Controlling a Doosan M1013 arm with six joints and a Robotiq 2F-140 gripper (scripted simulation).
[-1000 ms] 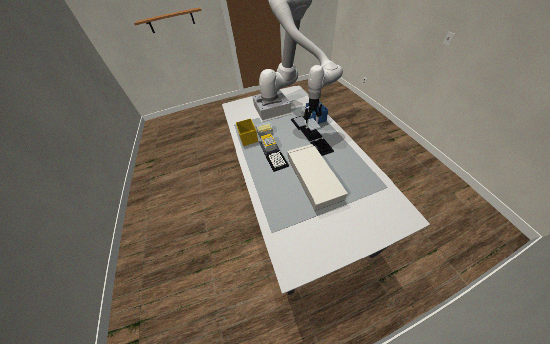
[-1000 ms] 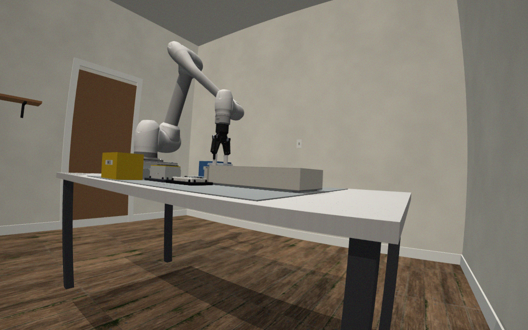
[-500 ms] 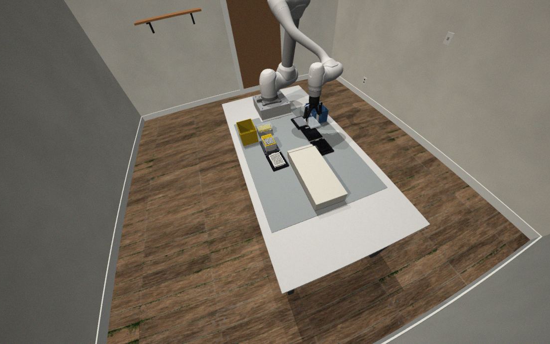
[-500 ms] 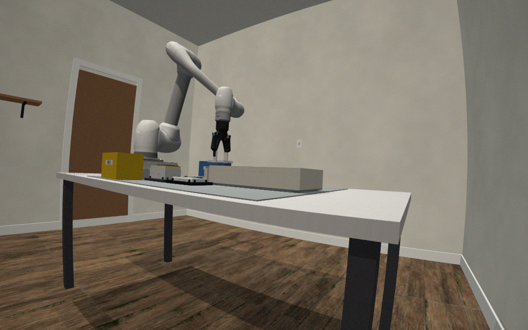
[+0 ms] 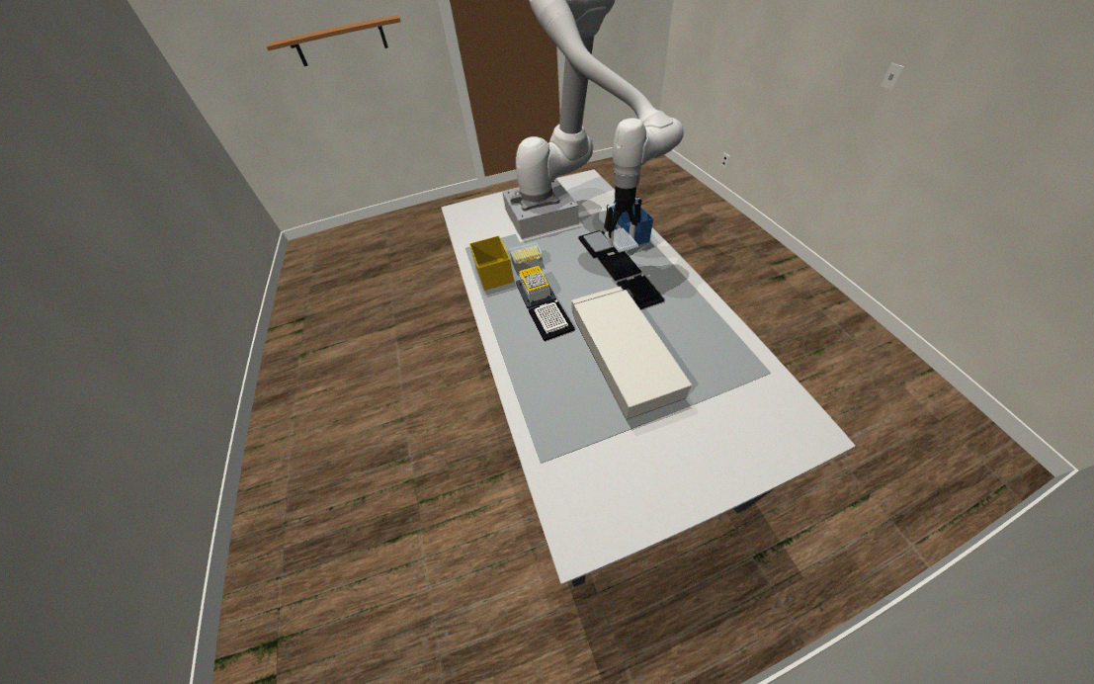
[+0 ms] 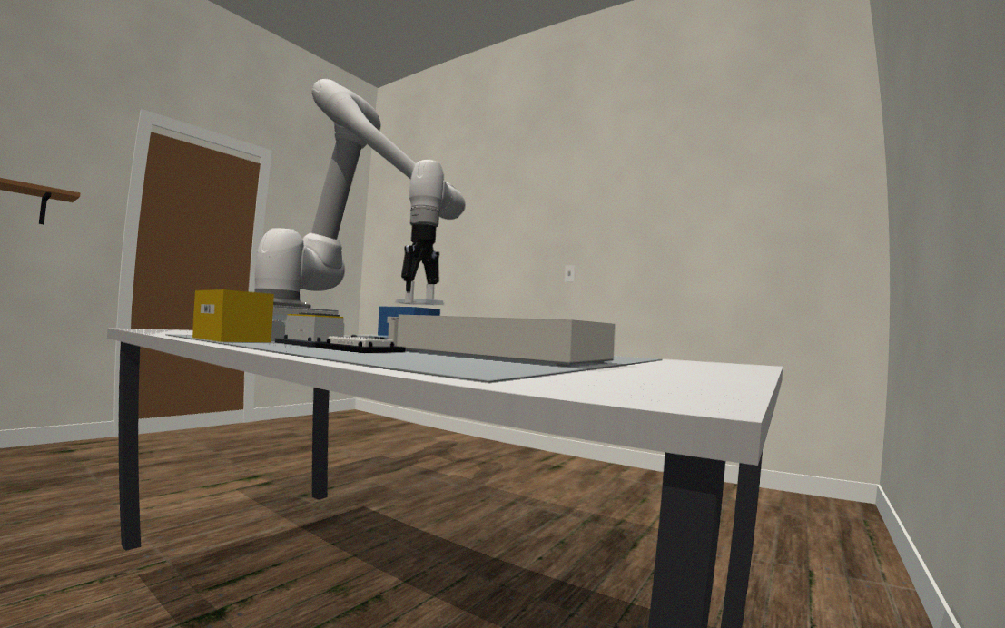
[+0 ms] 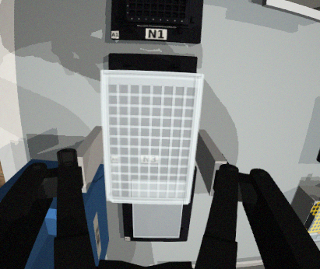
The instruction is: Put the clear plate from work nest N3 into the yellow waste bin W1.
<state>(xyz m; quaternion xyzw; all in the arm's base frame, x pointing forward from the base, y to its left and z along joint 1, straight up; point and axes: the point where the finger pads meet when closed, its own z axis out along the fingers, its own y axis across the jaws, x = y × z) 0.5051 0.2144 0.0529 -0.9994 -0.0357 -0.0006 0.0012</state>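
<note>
Now: hand 51 cm to the left of the yellow bin W1, 15 cm past it and 11 cm above it. Round my hand: yellow tip rack: 38 cm to the right, 10 cm below, 2 cm ahead; then clear plate: 2 cm below; then blue bin: 19 cm behind, 13 cm to the left, 11 cm below.
</note>
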